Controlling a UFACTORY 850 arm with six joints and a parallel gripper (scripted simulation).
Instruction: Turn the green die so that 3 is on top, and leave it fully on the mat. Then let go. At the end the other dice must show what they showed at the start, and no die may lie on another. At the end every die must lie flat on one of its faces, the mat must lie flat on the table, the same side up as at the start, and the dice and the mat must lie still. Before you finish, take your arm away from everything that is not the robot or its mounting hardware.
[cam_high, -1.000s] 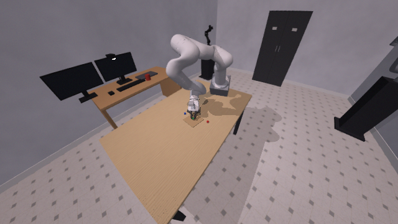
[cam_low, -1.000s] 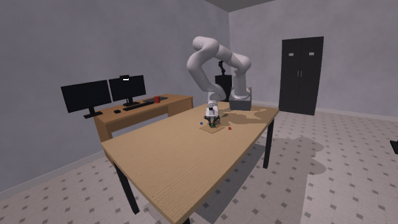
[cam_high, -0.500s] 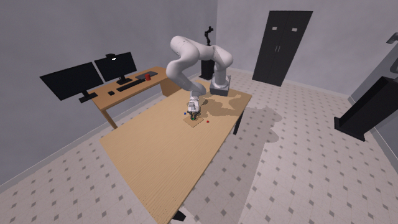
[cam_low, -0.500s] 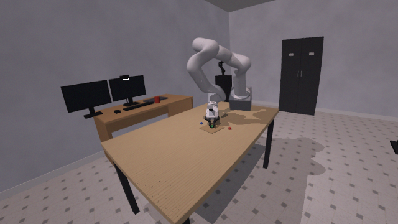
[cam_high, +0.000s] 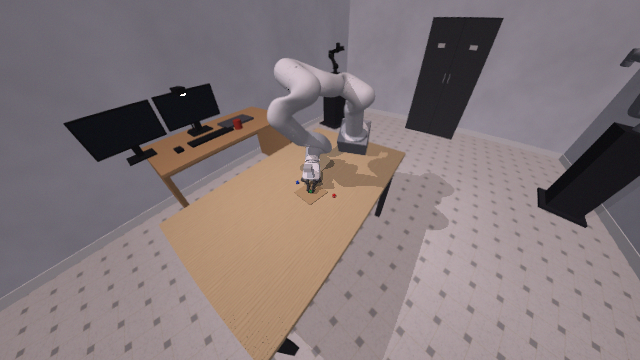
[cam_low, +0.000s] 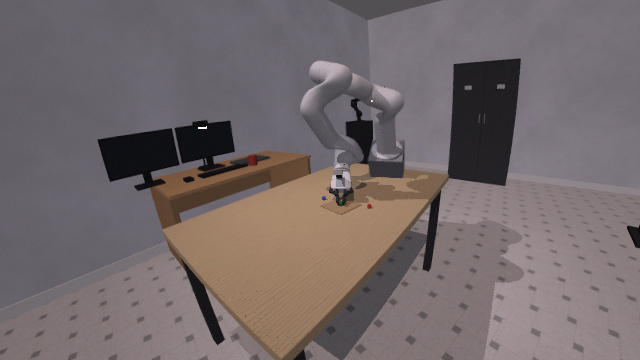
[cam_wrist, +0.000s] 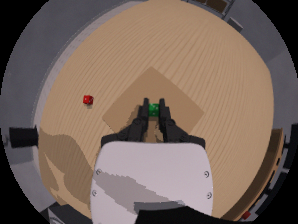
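Right now my hand is 3 cm above the tan mat. From my hand the other things lie so: green die: 1 cm to the left, 1 cm below, 1 cm ahead; red die: 12 cm to the left, 7 cm behind, 2 cm below; blue die: 12 cm to the right, 2 cm below, 1 cm ahead.
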